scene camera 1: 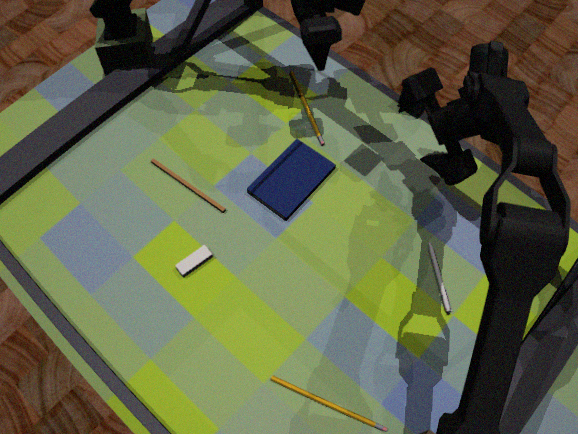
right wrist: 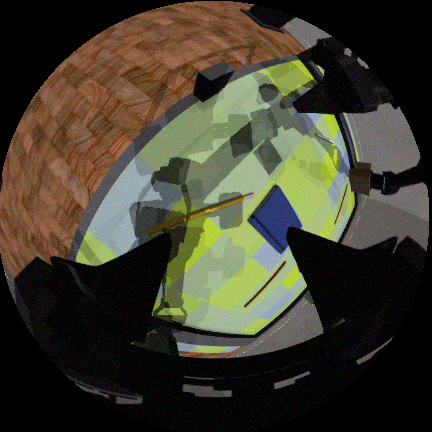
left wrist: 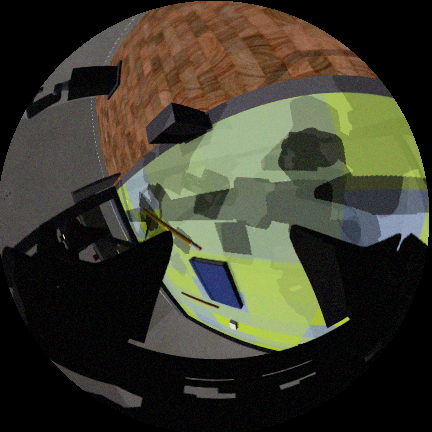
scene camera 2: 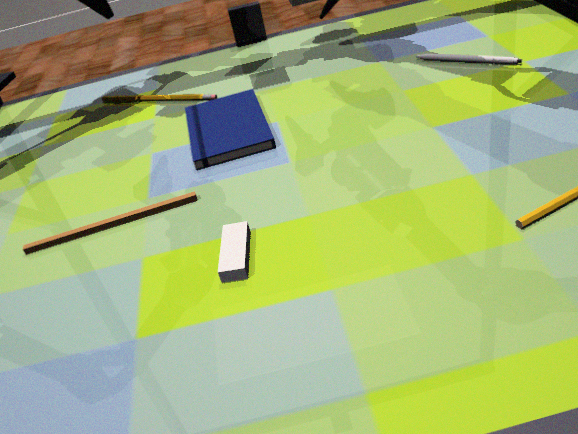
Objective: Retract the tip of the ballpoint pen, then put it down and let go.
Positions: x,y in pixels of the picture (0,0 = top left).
Labels:
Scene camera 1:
left gripper: 411,135
right gripper: 317,58
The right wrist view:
left gripper: 295,108
right gripper: 230,236
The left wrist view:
left gripper: 233,233
right gripper: 112,249
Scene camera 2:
brown pencil: 191,197, on the table

